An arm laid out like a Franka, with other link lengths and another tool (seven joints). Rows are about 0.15 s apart.
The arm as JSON. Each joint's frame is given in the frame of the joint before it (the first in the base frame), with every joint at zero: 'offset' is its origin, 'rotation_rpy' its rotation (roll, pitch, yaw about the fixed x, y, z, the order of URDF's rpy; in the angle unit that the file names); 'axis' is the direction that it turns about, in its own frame. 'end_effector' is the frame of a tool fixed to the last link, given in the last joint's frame.
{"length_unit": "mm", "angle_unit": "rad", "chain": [
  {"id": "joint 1", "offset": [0.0, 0.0, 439.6], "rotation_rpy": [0.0, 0.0, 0.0], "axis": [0.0, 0.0, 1.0]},
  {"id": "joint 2", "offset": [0.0, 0.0, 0.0], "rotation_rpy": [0.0, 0.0, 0.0], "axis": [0.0, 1.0, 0.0]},
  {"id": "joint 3", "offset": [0.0, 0.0, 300.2], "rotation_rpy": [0.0, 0.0, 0.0], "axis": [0.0, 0.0, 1.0]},
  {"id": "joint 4", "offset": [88.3, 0.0, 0.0], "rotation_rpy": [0.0, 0.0, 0.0], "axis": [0.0, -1.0, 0.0]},
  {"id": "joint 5", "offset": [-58.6, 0.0, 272.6], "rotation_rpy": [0.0, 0.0, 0.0], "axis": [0.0, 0.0, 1.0]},
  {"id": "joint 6", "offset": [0.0, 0.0, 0.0], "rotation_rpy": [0.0, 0.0, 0.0], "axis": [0.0, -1.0, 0.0]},
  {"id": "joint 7", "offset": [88.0, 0.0, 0.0], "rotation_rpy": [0.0, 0.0, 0.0], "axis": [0.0, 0.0, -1.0]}
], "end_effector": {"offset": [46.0, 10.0, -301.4], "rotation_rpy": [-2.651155, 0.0, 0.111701]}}
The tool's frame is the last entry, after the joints.
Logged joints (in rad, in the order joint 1, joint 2, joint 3, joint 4, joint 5, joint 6, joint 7), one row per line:
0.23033 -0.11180 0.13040 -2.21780 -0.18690 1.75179 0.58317
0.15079 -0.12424 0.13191 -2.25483 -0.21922 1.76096 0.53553
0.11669 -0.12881 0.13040 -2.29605 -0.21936 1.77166 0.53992
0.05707 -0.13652 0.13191 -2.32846 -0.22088 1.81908 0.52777
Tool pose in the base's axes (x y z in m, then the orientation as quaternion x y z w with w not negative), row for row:
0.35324 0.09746 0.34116 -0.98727 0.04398 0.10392 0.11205
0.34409 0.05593 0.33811 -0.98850 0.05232 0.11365 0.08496
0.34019 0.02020 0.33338 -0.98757 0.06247 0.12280 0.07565
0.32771 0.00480 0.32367 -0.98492 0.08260 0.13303 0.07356
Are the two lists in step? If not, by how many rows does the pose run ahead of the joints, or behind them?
The pose runs 1 row behind the joints: the pose in row i belongs to the joints in row i - 1.
